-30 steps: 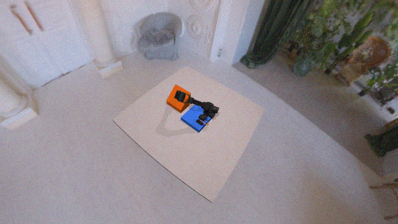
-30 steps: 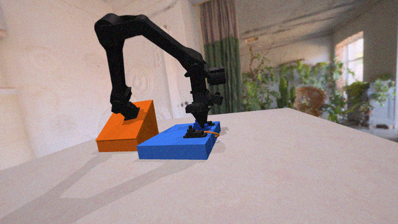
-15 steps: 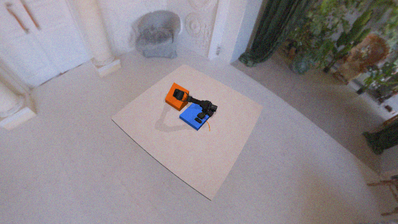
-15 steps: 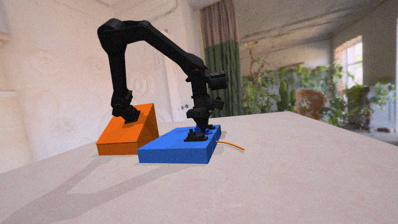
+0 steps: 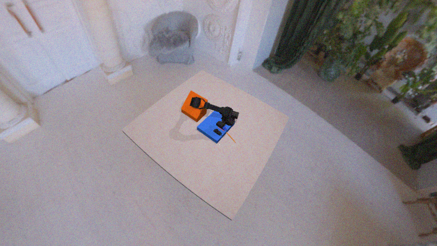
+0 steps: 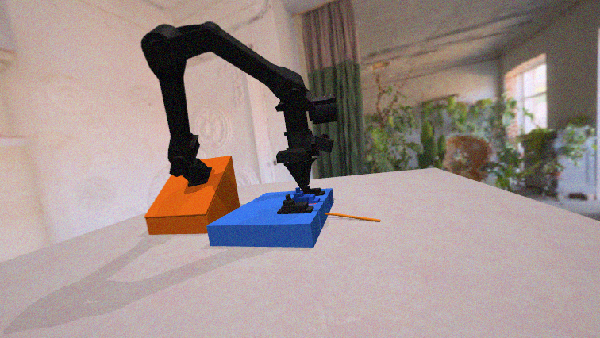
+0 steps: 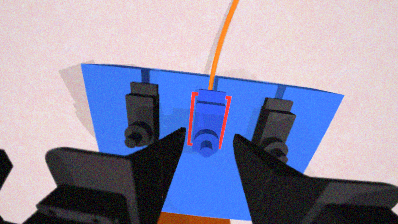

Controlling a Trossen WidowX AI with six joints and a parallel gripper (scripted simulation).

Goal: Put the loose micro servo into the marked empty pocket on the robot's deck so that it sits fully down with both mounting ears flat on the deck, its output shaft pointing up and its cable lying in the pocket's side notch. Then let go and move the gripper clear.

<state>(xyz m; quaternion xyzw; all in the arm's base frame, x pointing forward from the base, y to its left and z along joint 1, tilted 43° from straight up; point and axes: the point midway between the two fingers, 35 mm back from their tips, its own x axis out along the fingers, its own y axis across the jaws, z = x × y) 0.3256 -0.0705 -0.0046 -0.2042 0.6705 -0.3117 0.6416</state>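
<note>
Now: the blue deck 110 mm behind my gripper tip, 10 mm to the left of it and 60 mm below it.
</note>
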